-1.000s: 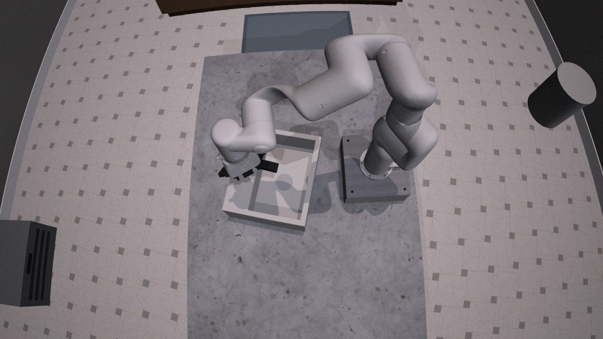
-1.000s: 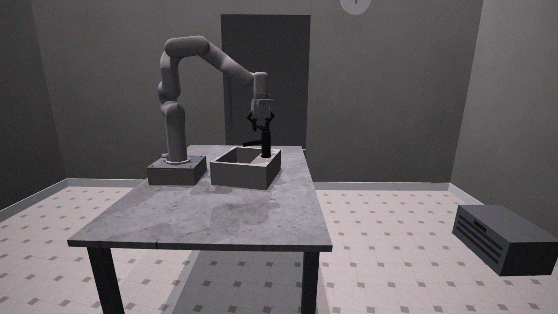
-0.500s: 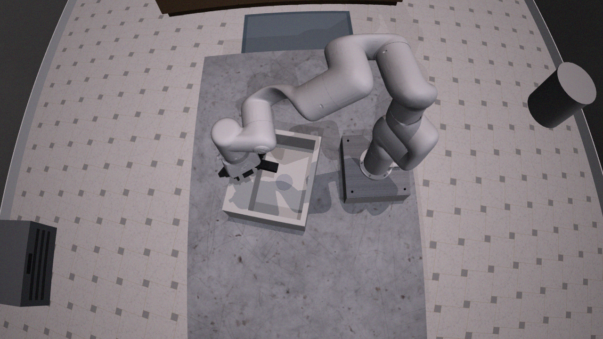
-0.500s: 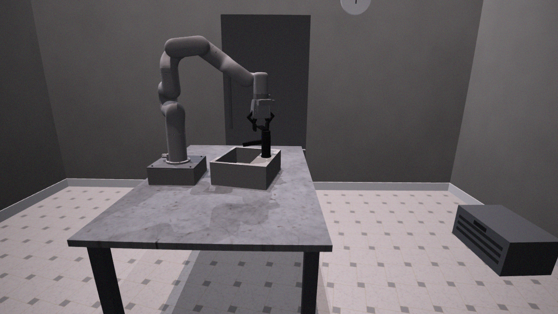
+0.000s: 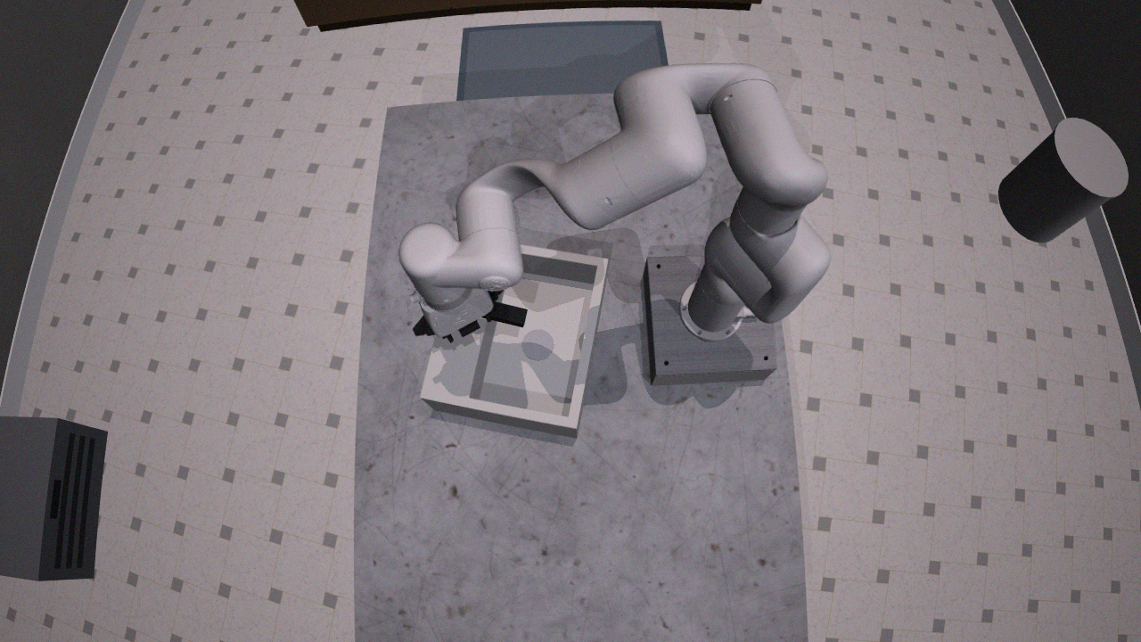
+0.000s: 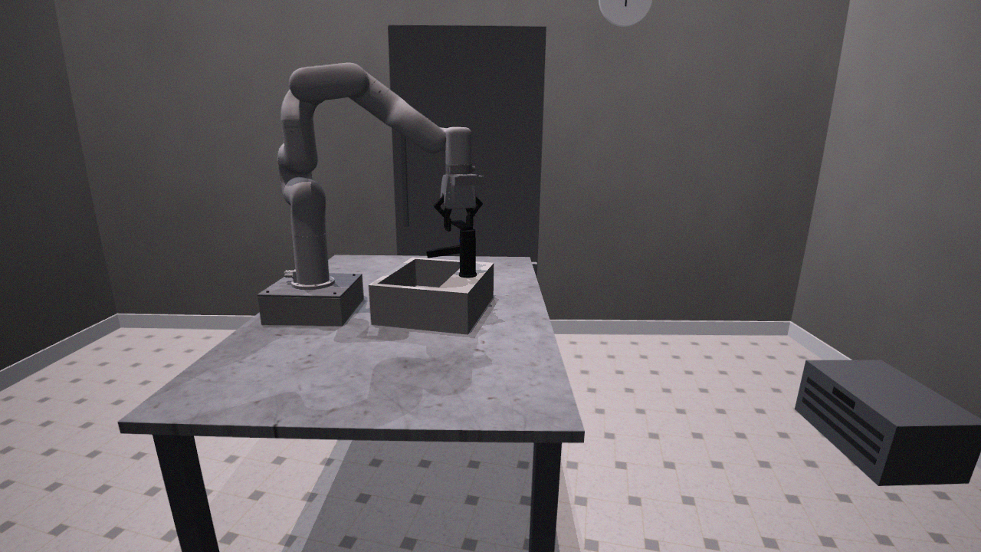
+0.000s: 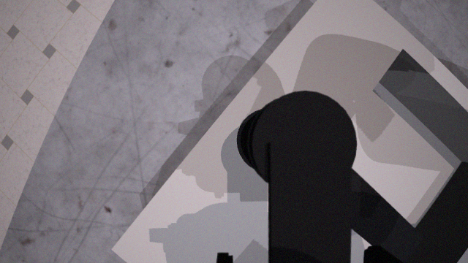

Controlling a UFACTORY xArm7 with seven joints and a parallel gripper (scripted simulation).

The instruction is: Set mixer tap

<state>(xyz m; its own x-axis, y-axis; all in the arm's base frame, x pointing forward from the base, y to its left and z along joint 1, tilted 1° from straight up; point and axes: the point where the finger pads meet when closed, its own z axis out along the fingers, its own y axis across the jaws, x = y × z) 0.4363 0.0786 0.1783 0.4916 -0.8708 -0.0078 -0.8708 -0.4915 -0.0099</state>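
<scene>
My gripper is now 1 cm short of the lever and 2 cm to the left of it. The rest, counted from my hand: black mixer tap: 1 cm ahead, 4 cm to the right, 4 cm below; grey sink block: 8 cm behind, 4 cm to the right, 23 cm below.
</scene>
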